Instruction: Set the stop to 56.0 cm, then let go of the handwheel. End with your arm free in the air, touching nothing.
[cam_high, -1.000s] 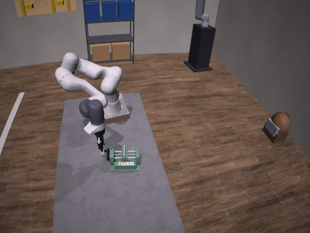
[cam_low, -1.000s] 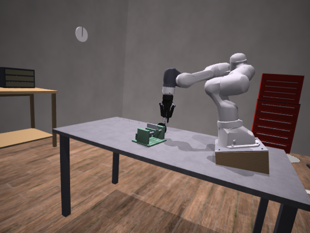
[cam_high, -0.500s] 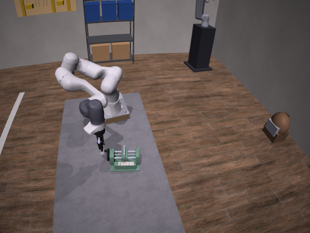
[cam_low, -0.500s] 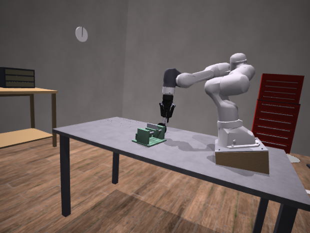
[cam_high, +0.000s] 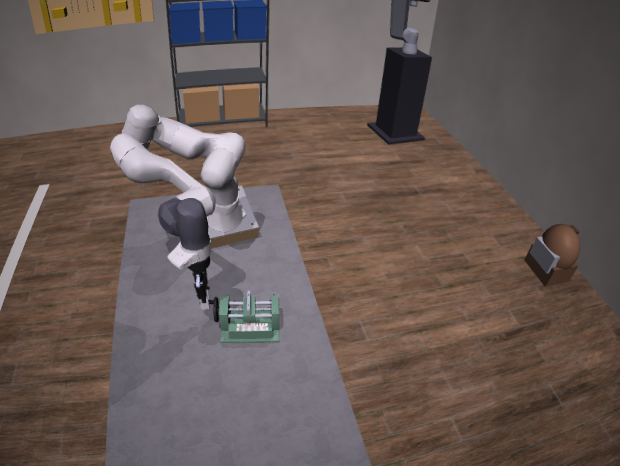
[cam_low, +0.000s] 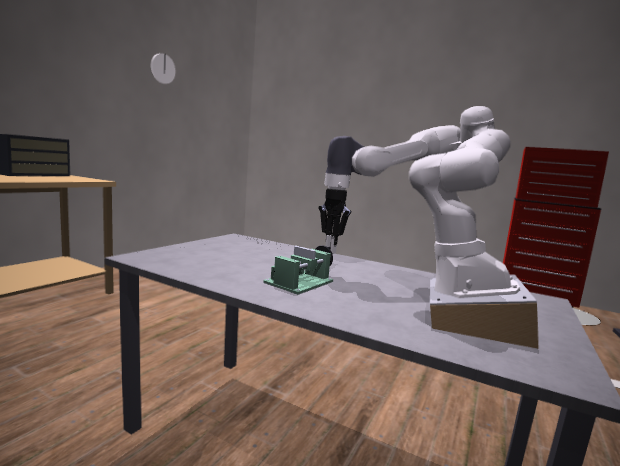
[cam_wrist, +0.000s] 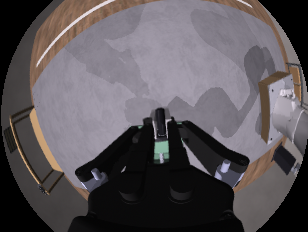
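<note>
Now: the black handwheel 2 cm to the left of my hand, 2 cm below it and 1 cm ahead of it. From my hand the other things lie so: stop carriage: 14 cm to the left, 6 cm ahead, 3 cm below.
</note>
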